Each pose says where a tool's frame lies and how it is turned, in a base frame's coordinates. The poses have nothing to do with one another.
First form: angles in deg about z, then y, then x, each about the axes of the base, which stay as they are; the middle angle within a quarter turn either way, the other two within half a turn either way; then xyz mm.
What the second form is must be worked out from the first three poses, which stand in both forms.
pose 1, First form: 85.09 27.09 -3.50 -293 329 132
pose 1, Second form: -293 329 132 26.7 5.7 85.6
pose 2, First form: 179.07 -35.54 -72.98 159 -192 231
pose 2, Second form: 159 -192 231 76.0 10.7 -145.9
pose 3, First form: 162.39 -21.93 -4.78 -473 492 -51
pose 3, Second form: -473 492 -51 -2.1 22.3 162.9
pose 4, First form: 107.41 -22.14 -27.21 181 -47 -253
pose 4, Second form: 181 -47 -253 -12.5 32.5 109.2
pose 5, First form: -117.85 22.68 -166.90 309 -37 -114
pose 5, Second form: 309 -37 -114 154.0 -1.4 115.5
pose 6, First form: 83.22 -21.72 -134.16 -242 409 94
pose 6, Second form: -242 409 94 165.2 48.0 -80.6
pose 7, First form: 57.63 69.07 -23.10 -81 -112 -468
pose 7, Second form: -81 -112 -468 57.5 52.3 71.8
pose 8, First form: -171.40 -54.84 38.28 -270 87 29
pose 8, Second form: -270 87 29 -48.8 46.7 146.0
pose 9, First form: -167.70 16.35 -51.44 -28 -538 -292
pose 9, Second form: -28 -538 -292 50.5 -19.8 175.0
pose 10, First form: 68.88 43.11 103.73 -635 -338 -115
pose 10, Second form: -635 -338 -115 131.1 -74.7 3.9
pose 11, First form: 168.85 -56.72 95.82 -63 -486 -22
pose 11, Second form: -63 -486 -22 -93.3 -16.0 124.1
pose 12, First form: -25.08 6.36 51.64 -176 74 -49
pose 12, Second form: -176 74 -49 47.8 23.2 -11.6
